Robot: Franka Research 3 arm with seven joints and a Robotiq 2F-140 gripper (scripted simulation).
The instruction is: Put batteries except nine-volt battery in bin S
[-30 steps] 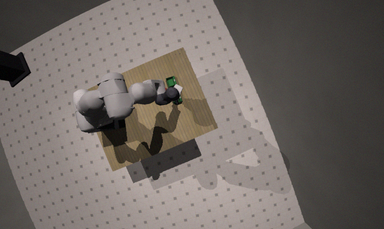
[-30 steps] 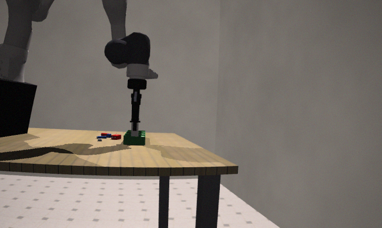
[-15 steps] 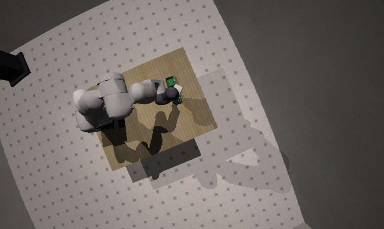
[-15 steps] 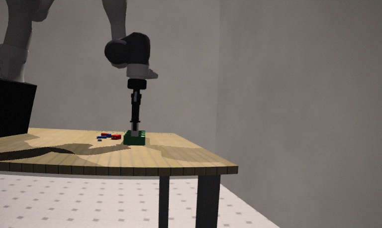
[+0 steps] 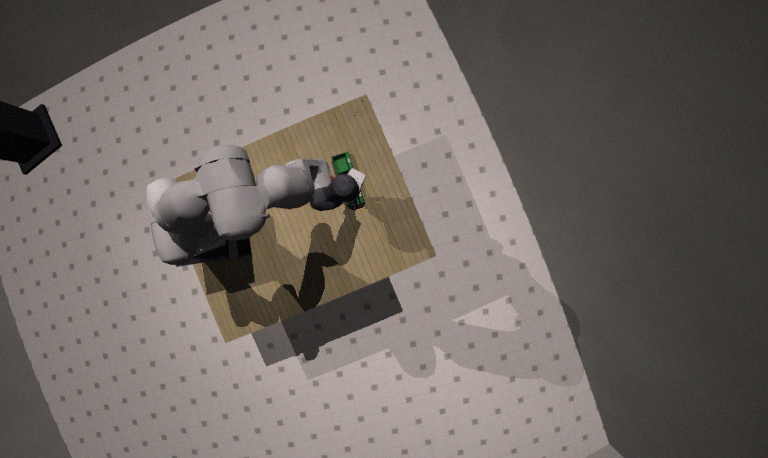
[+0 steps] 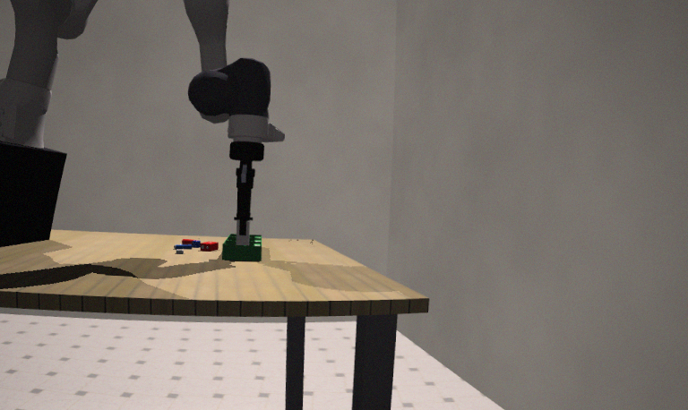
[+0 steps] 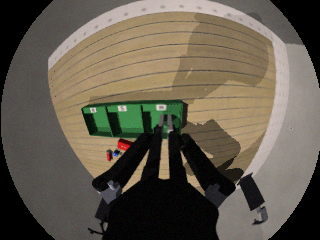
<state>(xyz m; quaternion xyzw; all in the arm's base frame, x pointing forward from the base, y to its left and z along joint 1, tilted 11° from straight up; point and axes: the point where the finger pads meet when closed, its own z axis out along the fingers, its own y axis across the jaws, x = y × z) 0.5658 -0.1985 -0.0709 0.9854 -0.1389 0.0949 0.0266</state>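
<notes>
Right now my hand is 2 cm short of the green bin row, 9 cm to the right of it and 3 cm above it. Also, from my hand: grey button cell: 13 cm behind, 6 cm to the left, 5 cm below; then red block-shaped battery: 6 cm behind, 13 cm to the left, 4 cm below; then blue battery: 12 cm behind, 15 cm to the left, 5 cm below.
</notes>
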